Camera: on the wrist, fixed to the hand. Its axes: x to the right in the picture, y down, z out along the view.
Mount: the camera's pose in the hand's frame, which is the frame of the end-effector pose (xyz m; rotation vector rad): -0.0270 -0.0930 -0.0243 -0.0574 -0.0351 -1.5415
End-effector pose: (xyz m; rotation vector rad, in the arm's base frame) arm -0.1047 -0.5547 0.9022 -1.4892 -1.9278 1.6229
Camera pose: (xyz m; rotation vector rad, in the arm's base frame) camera -0.1258 -0.5497 0.9997 0.2473 -2.0834 0.7751
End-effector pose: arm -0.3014 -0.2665 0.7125 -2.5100 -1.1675 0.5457
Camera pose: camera -0.3672 -0.2333 0.7799 -0.9584 -2.5251 0.0809
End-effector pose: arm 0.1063 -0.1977 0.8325 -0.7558 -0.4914 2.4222
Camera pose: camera 0.1762 -0.1369 0.8696 -0.1431 -0.7566 0.9690
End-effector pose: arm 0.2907 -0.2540 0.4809 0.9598 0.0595 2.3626
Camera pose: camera 0.3368 -0.1871 0.4229 0.5273 0.5063 0.9048
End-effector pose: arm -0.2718 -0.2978 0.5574 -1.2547 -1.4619 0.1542
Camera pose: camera -0.3137 -0.3697 0.6127 0.0920 -2.0689 -0.8896
